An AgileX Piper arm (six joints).
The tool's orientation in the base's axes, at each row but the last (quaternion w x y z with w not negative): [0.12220 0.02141 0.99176 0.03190]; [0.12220 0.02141 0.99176 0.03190]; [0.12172 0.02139 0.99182 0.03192]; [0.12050 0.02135 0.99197 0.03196]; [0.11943 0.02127 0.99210 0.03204]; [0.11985 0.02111 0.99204 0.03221]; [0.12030 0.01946 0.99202 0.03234]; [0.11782 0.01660 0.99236 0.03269]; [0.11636 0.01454 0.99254 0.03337]
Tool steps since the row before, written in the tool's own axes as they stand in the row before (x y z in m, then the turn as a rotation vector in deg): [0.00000 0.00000 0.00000 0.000 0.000 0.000]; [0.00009 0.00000 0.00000 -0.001 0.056 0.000]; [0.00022 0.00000 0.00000 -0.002 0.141 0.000]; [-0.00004 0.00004 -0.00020 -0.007 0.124 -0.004]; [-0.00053 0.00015 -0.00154 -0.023 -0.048 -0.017]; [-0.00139 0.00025 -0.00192 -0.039 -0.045 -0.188]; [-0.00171 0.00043 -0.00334 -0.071 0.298 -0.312]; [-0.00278 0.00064 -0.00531 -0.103 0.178 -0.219]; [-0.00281 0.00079 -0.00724 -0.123 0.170 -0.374]
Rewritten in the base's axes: [0.00000 0.00000 0.00000 0.000 0.000 0.000]; [-0.00009 0.00000 -0.00002 0.003 0.056 0.004]; [-0.00021 0.00001 -0.00005 0.007 0.140 0.010]; [-0.00001 0.00003 0.00021 0.010 0.123 0.014]; [0.00015 0.00003 0.00163 0.017 -0.050 0.019]; [0.00090 0.00007 0.00221 -0.009 -0.058 0.188]; [0.00087 0.00015 0.00367 0.003 0.275 0.340]; [0.00147 0.00020 0.00584 0.053 0.160 0.249]; [0.00107 0.00023 0.00773 0.036 0.142 0.403]
